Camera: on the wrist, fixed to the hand. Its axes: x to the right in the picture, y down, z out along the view.
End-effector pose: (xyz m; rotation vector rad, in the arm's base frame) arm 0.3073 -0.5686 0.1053 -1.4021 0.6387 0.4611
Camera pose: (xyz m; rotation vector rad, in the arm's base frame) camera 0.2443 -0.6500 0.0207 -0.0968 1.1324 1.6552
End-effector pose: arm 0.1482 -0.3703 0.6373 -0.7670 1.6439 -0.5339
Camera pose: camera 0.0375 -0.3225 0.5808 0.6572 1.0735 0.3578
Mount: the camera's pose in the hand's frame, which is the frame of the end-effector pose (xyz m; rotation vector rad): 0.0141 0.0941 -0.0932 0.4680 -0.5658 1.4800
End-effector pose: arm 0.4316 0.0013 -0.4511 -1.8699 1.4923 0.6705
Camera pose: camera 0.3427 -0.0914 -0.4157 0.0602 2.1492 1.1613
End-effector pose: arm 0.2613 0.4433 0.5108 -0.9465 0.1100 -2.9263
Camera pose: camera 0.1989 0.3530 0.4354 -0.9225 0.0457 -1.2222
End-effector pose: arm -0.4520 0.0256 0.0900 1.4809 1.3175 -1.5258
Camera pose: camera -0.3359 0.0869 0.0674 1.4582 -0.5350 -0.9973
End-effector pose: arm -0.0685 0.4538 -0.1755 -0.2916 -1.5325 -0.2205
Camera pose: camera 0.0503 0.5134 -0.1674 -1.0666 -1.4671 1.4541
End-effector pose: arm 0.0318 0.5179 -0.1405 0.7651 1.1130 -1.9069
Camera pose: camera 0.1149 0.5676 -0.2319 0.8243 -0.3346 -0.8943
